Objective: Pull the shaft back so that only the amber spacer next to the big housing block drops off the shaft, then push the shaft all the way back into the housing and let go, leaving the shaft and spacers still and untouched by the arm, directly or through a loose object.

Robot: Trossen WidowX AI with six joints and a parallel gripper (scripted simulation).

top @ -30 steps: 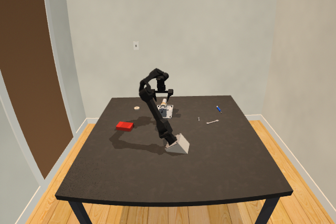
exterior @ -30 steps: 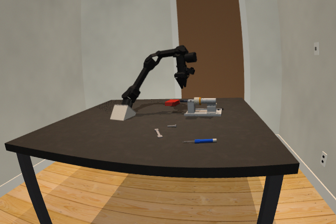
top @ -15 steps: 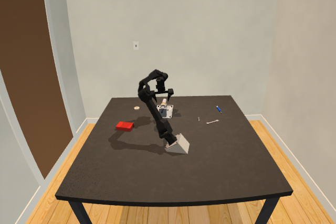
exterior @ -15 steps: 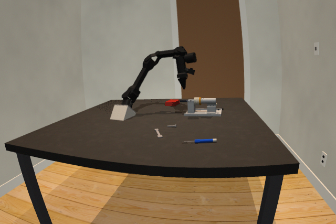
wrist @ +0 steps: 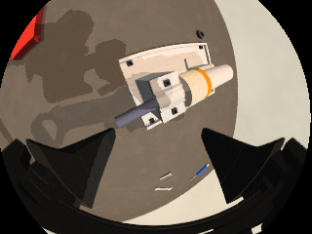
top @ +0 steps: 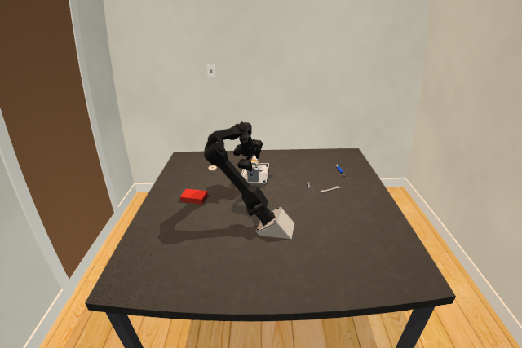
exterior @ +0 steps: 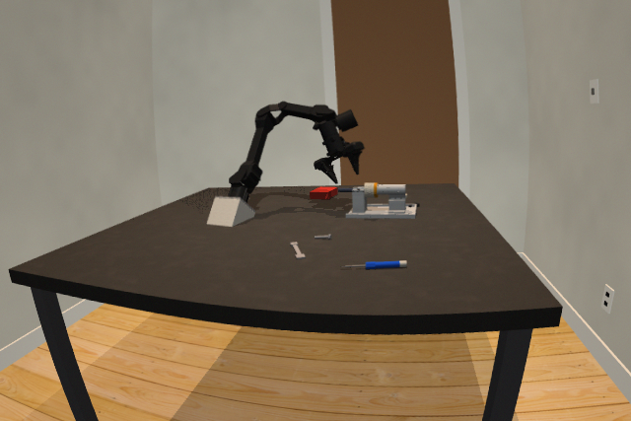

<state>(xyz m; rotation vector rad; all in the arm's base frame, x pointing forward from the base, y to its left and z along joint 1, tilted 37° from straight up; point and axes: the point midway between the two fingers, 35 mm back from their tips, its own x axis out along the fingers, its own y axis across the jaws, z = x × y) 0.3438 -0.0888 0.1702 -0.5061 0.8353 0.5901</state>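
Right now my hand is 7 cm short of the dark shaft, 1 cm to the left of it and 7 cm above it. The rest, counted from my hand: bolt (5 cm behind, 29 cm to the right, 14 cm below); then shaft fixture (13 cm ahead, 2 cm to the right, 10 cm below); then amber spacer (11 cm ahead, 2 cm to the right, 7 cm below).
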